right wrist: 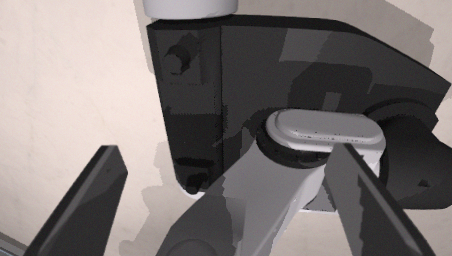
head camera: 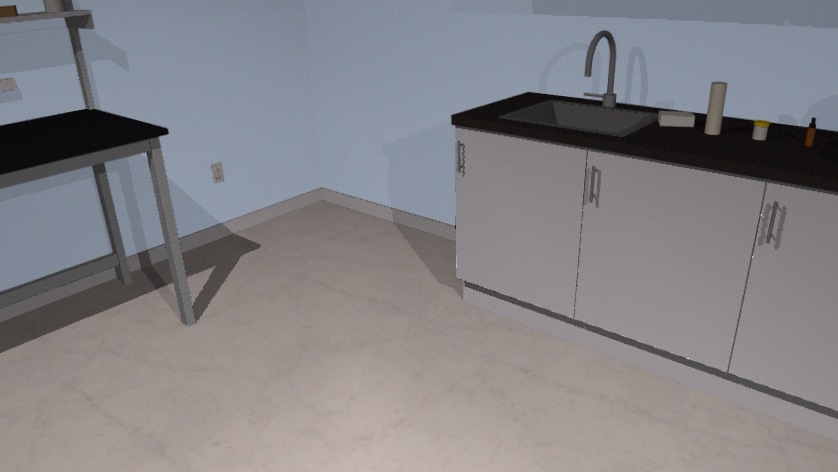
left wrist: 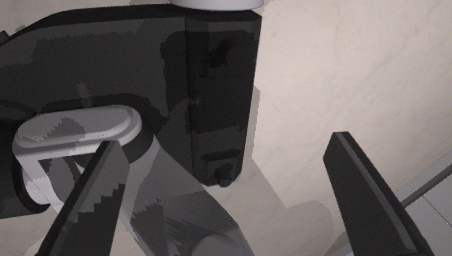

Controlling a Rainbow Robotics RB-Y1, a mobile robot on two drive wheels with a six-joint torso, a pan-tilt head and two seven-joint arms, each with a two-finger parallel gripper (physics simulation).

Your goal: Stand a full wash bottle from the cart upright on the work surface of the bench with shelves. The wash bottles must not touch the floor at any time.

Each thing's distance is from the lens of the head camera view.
bench with shelves (head camera: 51, 145): 271 cm
counter with cabinets (head camera: 697, 257): 228 cm
The marked spots on the bench with shelves and the counter with cabinets are 238 cm apart.
